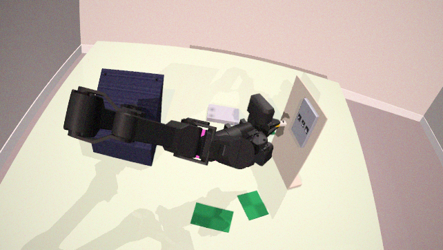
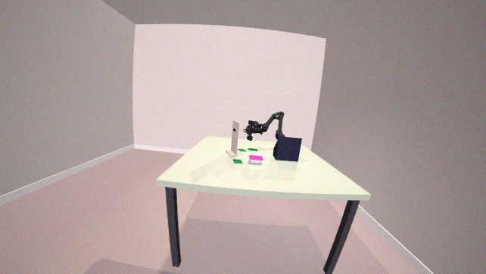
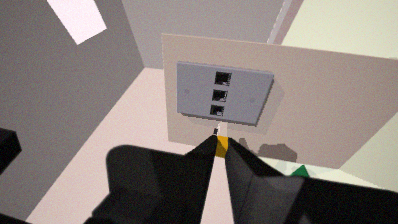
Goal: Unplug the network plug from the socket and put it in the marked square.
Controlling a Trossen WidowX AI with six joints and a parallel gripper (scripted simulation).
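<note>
Right now my gripper tip is 13 cm past the magenta square, 10 cm to the right of it and 22 cm above it. From my gripper tip the other things lie so: network plug right at my gripper tip; then upright panel 8 cm ahead, 2 cm to the left, 8 cm below.
</note>
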